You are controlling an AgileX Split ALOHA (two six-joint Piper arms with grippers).
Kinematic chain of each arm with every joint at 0, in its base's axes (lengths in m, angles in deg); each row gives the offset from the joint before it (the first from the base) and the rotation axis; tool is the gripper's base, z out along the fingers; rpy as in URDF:
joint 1: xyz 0 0 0.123 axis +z
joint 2: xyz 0 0 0 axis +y
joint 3: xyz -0.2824 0 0.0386 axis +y
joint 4: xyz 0.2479 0 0.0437 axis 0.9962 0 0.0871
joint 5: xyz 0 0 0 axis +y
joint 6: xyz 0.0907 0 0.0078 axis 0.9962 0 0.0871
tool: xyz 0 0 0 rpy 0 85 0
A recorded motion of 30 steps. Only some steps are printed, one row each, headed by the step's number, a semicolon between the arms.
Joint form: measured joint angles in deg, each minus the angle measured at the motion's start. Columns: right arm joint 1, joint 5, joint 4, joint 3, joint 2, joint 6; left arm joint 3, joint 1, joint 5, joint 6, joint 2, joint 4.
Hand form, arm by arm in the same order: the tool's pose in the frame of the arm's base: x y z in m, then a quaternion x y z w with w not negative. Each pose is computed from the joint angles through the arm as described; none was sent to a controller.
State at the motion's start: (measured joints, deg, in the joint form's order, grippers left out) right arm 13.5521 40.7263 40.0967 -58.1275 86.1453 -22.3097; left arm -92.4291 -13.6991 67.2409 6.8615 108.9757 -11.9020
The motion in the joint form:
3: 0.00 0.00 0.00 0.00 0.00 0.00; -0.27 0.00 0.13 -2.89 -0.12 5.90
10: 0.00 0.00 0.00 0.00 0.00 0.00; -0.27 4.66 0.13 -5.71 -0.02 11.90
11: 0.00 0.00 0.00 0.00 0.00 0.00; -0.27 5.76 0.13 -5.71 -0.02 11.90
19: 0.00 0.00 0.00 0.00 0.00 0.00; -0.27 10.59 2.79 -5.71 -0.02 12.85
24: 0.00 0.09 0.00 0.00 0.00 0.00; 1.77 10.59 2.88 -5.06 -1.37 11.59
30: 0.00 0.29 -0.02 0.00 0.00 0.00; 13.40 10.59 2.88 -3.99 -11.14 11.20
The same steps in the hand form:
3: 0.2871 0.1086 0.2607 -0.08926 0.93267 0.25973 0.23388; 0.3828 -0.1024 0.2620 0.13758 0.98417 -0.05838 0.09521
10: 0.2871 0.1086 0.2607 -0.08926 0.93267 0.25973 0.23388; 0.3914 -0.0623 0.2608 0.08837 0.99115 -0.00683 0.09885
11: 0.2871 0.1086 0.2607 -0.08926 0.93267 0.25973 0.23388; 0.3925 -0.0547 0.2608 0.07885 0.99195 -0.00588 0.09891
19: 0.2871 0.1086 0.2607 -0.08926 0.93267 0.25973 0.23388; 0.3916 -0.0199 0.2601 0.03929 0.99631 0.00667 0.07608
24: 0.2869 0.1087 0.2606 -0.08952 0.93276 0.25994 0.23317; 0.3839 -0.0213 0.2599 0.04199 0.99672 -0.00341 0.06913
30: 0.2866 0.1087 0.2605 -0.09020 0.93299 0.26028 0.23161; 0.3344 -0.0192 0.2684 0.05032 0.99731 -0.00597 0.05295

